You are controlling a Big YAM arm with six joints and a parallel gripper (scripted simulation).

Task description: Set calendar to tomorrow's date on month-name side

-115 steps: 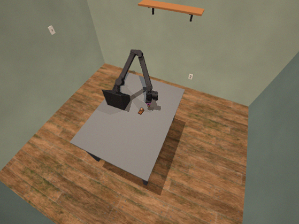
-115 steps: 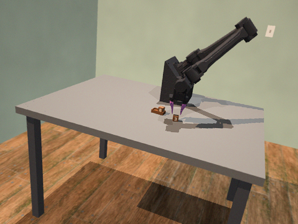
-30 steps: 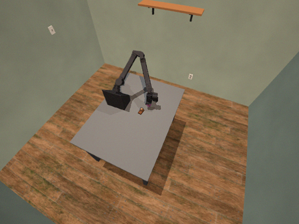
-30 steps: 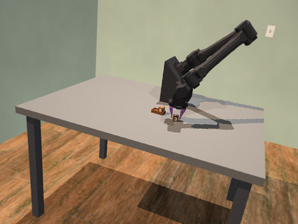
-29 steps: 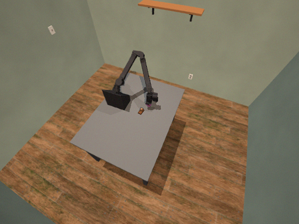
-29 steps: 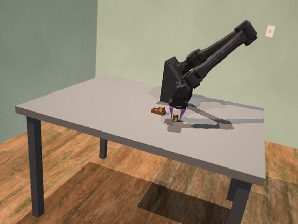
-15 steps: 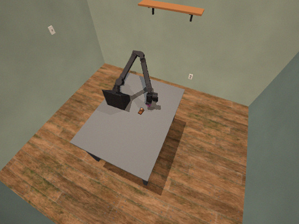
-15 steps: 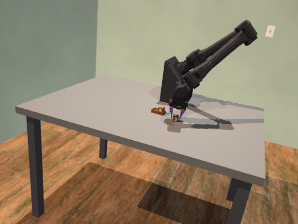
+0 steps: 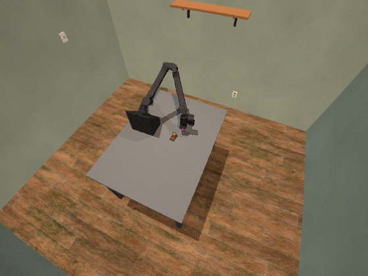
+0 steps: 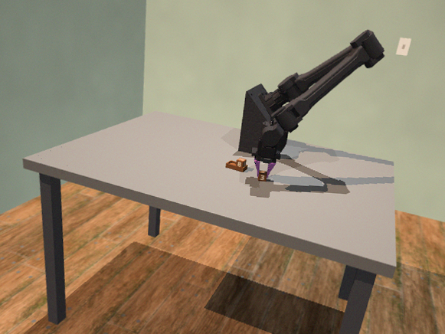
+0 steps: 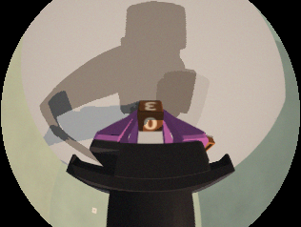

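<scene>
Now: hand 12 cm to the left of the small brown calendar tray, 4 cm past it and 1 cm above it.
</scene>
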